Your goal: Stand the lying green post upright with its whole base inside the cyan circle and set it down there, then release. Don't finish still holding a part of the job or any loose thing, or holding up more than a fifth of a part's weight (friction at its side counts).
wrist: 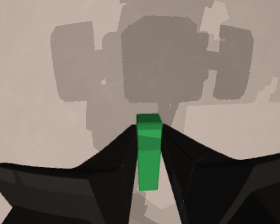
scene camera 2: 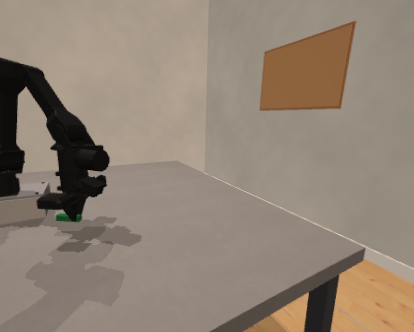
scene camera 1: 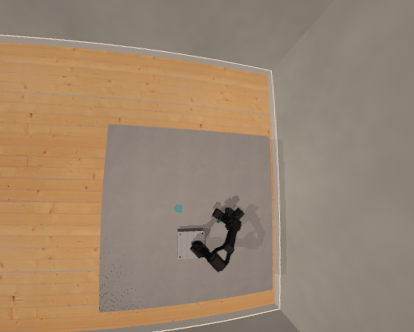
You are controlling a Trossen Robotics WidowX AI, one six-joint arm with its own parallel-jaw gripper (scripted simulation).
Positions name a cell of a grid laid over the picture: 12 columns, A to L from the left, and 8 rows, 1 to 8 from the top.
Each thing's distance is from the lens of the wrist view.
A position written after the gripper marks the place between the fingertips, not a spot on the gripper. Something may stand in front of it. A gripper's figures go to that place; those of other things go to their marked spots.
gripper (wrist: G5): 10 cm
green post (wrist: G5): 8 cm
